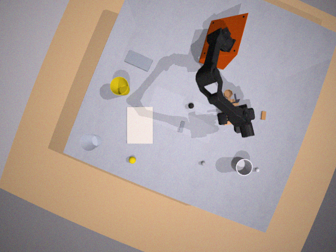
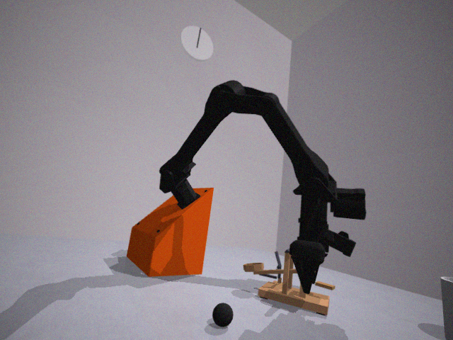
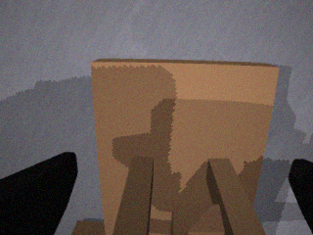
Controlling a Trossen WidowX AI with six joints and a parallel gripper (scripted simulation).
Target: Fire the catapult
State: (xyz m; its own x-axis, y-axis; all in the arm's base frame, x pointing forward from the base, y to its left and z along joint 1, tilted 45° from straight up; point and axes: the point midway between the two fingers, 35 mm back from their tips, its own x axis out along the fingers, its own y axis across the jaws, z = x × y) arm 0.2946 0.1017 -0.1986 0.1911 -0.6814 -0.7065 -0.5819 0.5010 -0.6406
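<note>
The black ball lies 4 cm ahead of my gripper tip, 23 cm to the right of it and 2 cm below it. Round my gripper tip: wooden catapult 6 cm behind, 4 cm to the right, 2 cm above; dark lever 10 cm behind, 2 cm to the right, 2 cm above; small wooden block 10 cm behind, 17 cm to the left, 3 cm below.
</note>
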